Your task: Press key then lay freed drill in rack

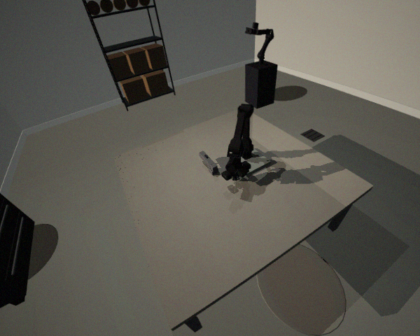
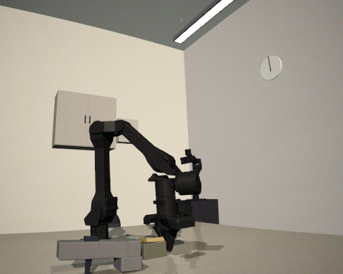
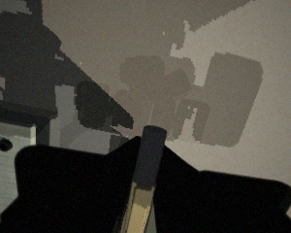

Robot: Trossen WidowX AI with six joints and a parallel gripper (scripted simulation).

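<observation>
My gripper tip is now 4 cm to the left of the tan drill and 4 cm below it. From my gripper tip the other things lie so: rack (5 cm to the right, 1 cm above); dark key (24 cm to the right, 10 cm ahead, 4 cm above); long grey housing block (21 cm to the right, 10 cm ahead, 4 cm above).
</observation>
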